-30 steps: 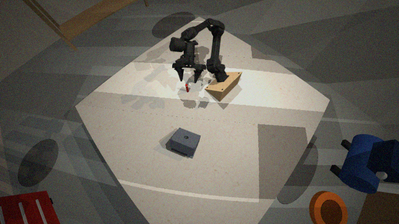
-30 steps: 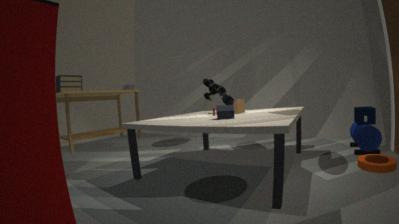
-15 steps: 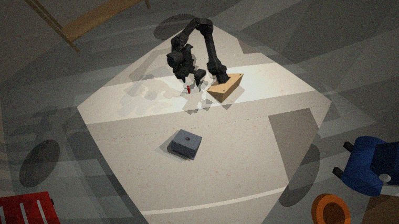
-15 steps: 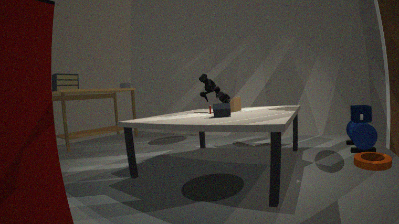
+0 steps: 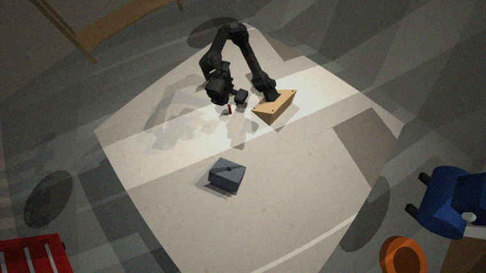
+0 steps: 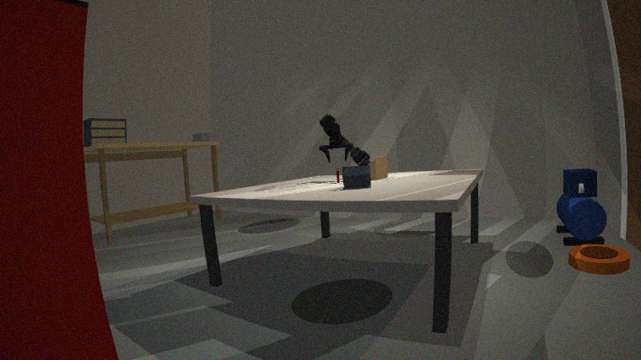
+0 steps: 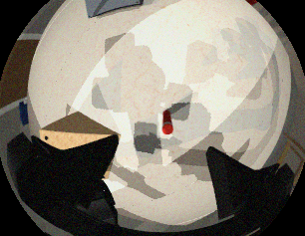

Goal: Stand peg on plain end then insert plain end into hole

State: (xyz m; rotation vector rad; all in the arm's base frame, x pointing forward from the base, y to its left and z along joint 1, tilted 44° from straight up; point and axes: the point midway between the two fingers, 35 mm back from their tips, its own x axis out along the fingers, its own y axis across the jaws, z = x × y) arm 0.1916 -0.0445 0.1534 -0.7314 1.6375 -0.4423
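Now: the red peg 60 mm below my gripper tip. From my gripper tip the other things lie so: sloped grey panel: 250 mm ahead, 210 mm to the left, 70 mm below.
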